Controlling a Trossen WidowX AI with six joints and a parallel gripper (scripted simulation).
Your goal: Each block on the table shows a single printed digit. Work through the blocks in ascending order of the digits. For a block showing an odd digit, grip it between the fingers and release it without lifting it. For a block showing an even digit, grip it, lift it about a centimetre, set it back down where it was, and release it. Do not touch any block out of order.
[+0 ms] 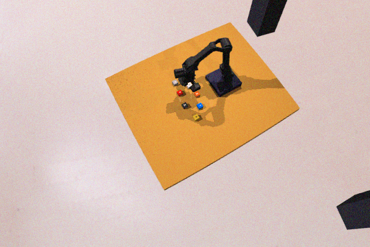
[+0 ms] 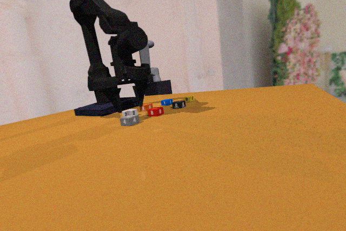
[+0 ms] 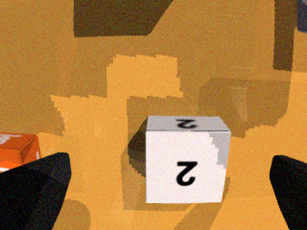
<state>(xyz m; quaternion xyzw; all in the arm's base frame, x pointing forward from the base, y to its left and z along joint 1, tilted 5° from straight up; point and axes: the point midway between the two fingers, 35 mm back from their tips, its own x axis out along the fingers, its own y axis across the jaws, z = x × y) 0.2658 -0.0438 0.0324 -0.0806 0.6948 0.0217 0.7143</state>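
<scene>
Right now my gripper tip is 10 mm to the left of the white block and 10 mm above it. Also, from my gripper tip: red block 80 mm ahead, 30 mm to the left, 10 mm below; orange block 20 mm behind, 80 mm to the left, 10 mm below; grey block 80 mm ahead, 60 mm to the right, 10 mm below.
</scene>
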